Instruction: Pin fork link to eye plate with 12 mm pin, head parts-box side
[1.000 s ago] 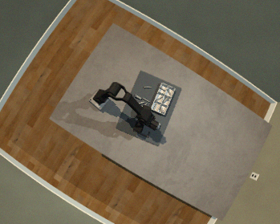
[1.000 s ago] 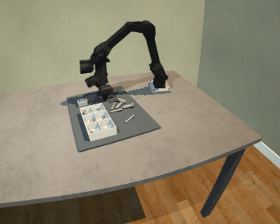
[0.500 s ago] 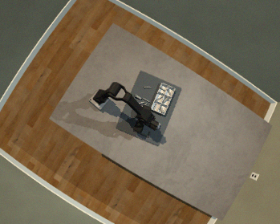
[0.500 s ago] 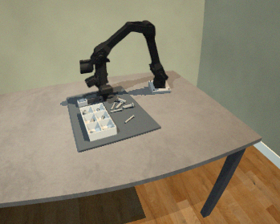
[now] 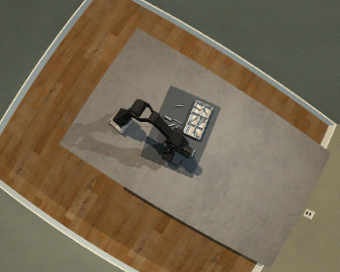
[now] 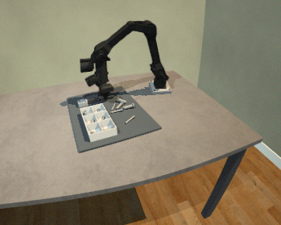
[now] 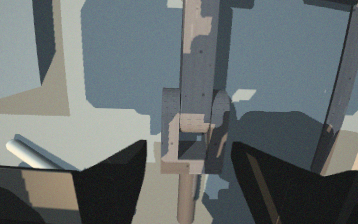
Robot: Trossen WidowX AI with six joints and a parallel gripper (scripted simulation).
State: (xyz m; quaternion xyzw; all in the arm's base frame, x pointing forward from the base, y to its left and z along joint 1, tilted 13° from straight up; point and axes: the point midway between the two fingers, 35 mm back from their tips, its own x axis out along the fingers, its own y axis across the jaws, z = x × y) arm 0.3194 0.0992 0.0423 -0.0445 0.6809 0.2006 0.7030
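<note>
My gripper is now 4 cm short of the eye plate, 1 cm to the right of it and 3 cm above it. The rest, counted from my hand: dark bar: 9 cm ahead, 6 cm to the right, 4 cm below; pale block: 11 cm ahead, 4 cm to the left, 3 cm below; dark mat: 1 cm behind, 10 cm to the left, 5 cm below.
</note>
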